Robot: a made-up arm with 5 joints.
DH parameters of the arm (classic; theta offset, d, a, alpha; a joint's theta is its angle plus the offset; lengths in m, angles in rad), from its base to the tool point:
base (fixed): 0.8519 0 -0.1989 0
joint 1: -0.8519 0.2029 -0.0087 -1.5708
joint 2: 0 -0.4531 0.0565 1.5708
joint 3: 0 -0.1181 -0.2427 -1.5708
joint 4: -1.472 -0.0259 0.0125 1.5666
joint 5: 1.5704 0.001 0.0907 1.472
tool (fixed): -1.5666 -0.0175 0 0
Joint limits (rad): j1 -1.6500..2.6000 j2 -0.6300..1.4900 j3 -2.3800..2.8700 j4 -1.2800..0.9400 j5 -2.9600..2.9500
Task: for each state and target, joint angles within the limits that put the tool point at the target. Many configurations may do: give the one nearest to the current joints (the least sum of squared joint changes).
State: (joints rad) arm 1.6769 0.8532 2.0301 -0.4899 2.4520
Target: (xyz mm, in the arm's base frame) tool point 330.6 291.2 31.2
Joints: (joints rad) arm 1.9292 0.1453 2.1561 -0.5181 2.6420
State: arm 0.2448 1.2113 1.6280 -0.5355 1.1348
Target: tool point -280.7 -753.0 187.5
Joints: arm 0.0645 1.0821 0.8874 -0.9370 0.9742
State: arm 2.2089 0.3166 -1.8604 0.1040 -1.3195
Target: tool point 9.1 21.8 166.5
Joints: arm 2.1936 0.2591 -1.6251 -0.0788 -1.4319
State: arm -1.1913 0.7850 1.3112 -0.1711 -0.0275
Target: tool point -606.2 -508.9 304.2
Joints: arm -0.6214 1.1022 0.7461 -0.1472 -0.1996
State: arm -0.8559 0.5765 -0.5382 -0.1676 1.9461
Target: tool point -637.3 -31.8 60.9
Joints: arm -1.3260 0.2019 -0.2569 -0.1149 1.9192
